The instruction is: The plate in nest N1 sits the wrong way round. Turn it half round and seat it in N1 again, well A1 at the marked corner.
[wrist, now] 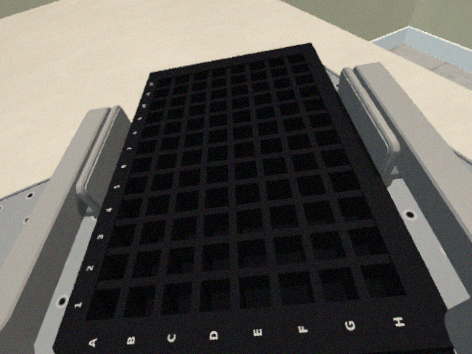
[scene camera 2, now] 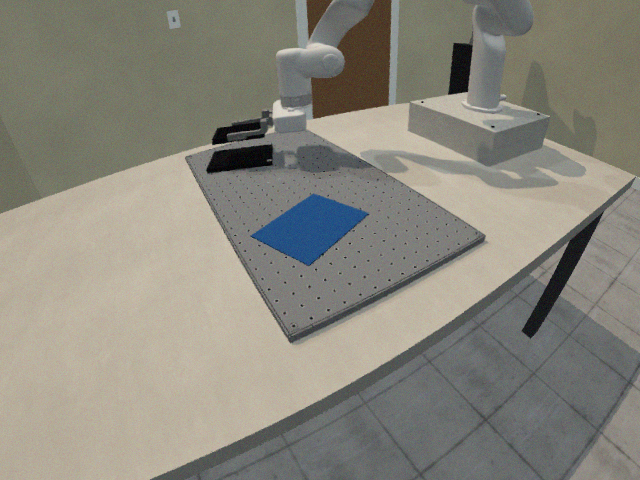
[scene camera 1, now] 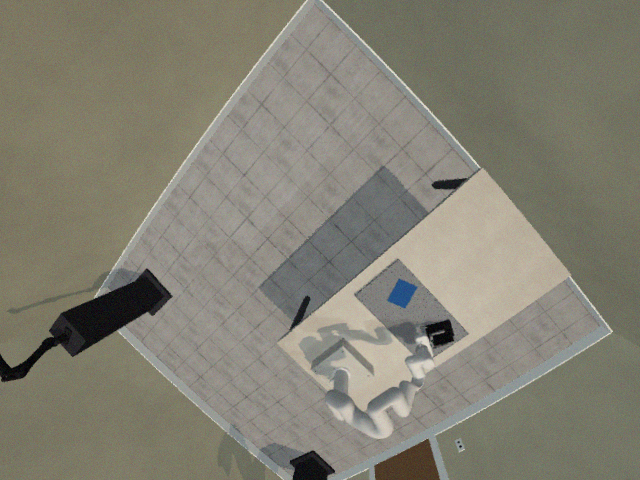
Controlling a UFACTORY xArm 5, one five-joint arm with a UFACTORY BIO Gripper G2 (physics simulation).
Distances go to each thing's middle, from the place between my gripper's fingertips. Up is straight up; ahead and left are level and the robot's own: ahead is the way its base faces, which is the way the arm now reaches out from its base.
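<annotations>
Positions relative to my hand: black nest N1 (scene camera 2: 240, 158), 20 mm behind, 10 mm to the left and 70 mm below; black 96-well plate (wrist: 244, 205), 20 mm behind, 10 mm to the left and 10 mm below; flat blue rectangle (scene camera 2: 306, 231), 370 mm to the left, 50 mm behind and 80 mm below.
</annotations>
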